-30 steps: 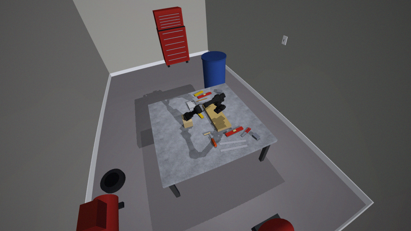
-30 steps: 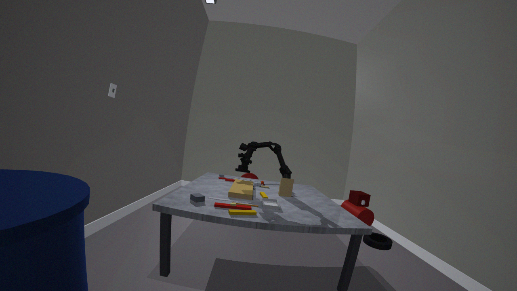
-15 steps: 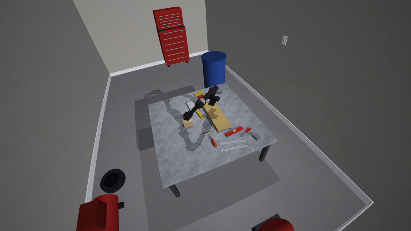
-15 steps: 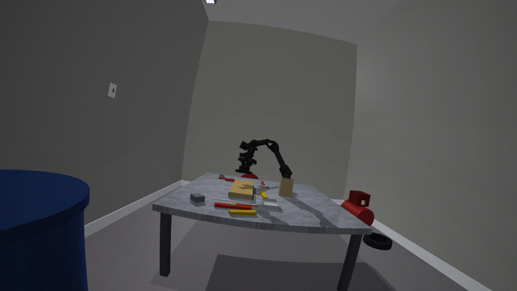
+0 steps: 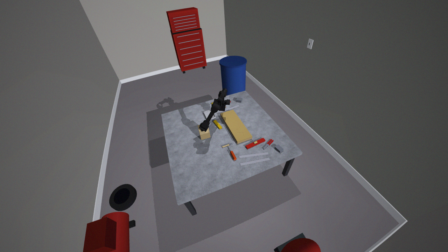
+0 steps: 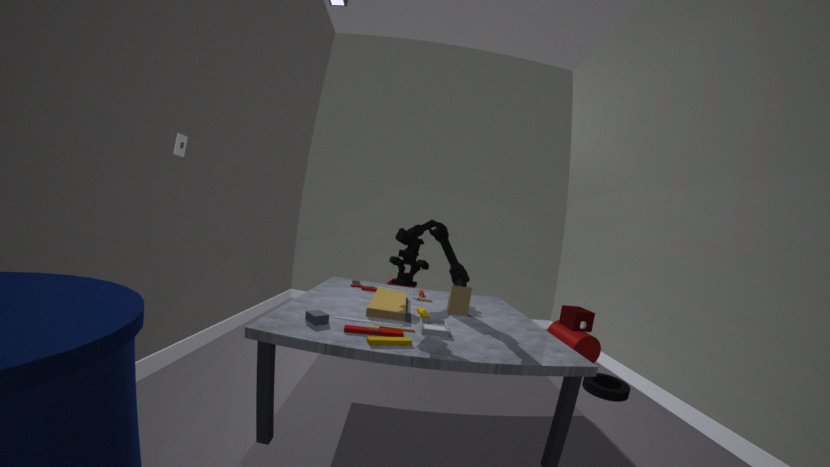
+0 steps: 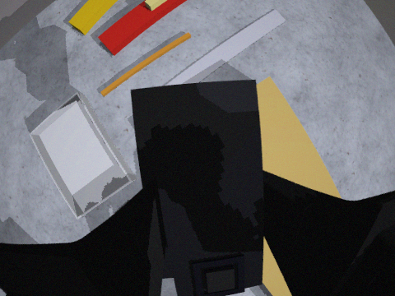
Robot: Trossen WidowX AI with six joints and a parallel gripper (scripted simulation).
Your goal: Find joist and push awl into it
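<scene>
Right now my gripper tip is 160 mm past the white tray, 100 mm to the right of it and 170 mm above it. Round my gripper tip: thin orange rod: 10 mm ahead, 180 mm to the left, 180 mm below; orange-handled tool: 100 mm behind, 550 mm to the right, 170 mm below; black stud finder: 10 mm behind, 20 mm to the right, 20 mm above.
</scene>
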